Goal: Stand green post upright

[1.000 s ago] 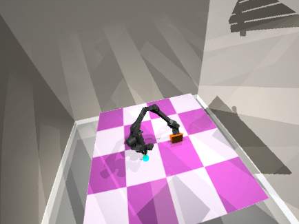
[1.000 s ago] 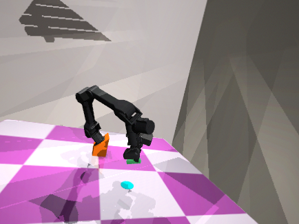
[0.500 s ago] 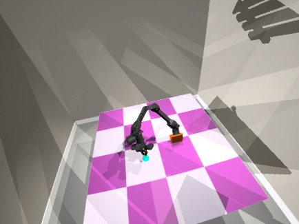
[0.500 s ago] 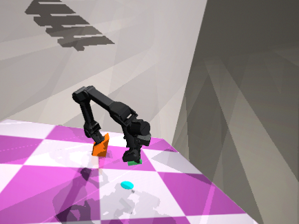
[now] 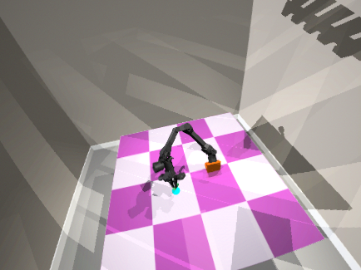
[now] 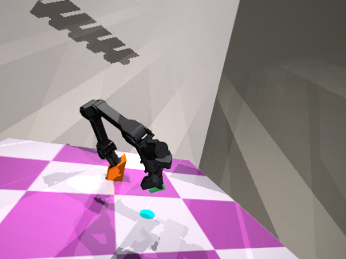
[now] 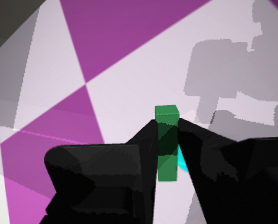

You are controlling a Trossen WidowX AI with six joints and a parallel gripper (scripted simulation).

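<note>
Now: gripper tip 4 cm to the left of the cyan circle and 11 cm above it. Also, from my gripper tip: green post (1 cm behind, 2 cm to the right, 1 cm below).
</note>
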